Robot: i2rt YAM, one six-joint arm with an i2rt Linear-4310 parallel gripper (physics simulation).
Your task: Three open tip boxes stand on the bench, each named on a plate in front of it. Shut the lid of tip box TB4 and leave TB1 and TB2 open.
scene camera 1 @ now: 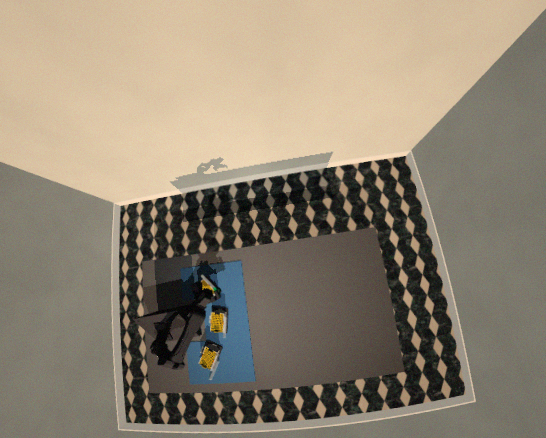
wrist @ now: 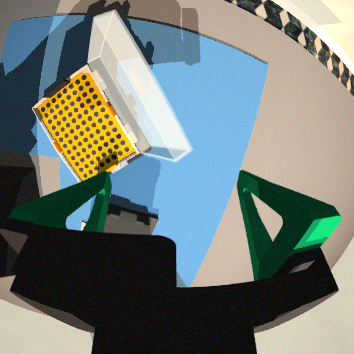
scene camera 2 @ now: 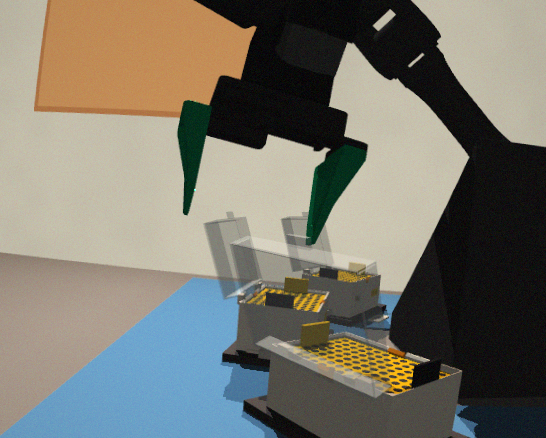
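Note:
Three grey tip boxes with yellow perforated racks stand in a row, their clear lids open. The first box (scene camera 1: 206, 288) (scene camera 2: 365, 390) (wrist: 85, 125) is nearest in scene camera 2; its lid (scene camera 2: 300, 254) (wrist: 145, 100) stands raised along one long side. The middle box (scene camera 1: 217, 322) (scene camera 2: 280, 325) (wrist: 132, 220) has its lid (scene camera 2: 232, 255) upright. The far box (scene camera 1: 209, 357) (scene camera 2: 350, 295) also has its lid (scene camera 2: 306, 245) upright. The name plates cannot be read, so I cannot tell which is TB4. My gripper (scene camera 2: 248, 229) (wrist: 173, 177) is open and empty, above the first box's level and off to its side.
The boxes stand on a blue mat (scene camera 1: 240, 310) (scene camera 2: 100, 360) (wrist: 215, 125) on the brown bench (scene camera 1: 320, 300). The black arm (scene camera 1: 192, 310) (scene camera 2: 440, 90) reaches over from the robot's side. An orange panel (scene camera 2: 120, 55) is on the wall behind.

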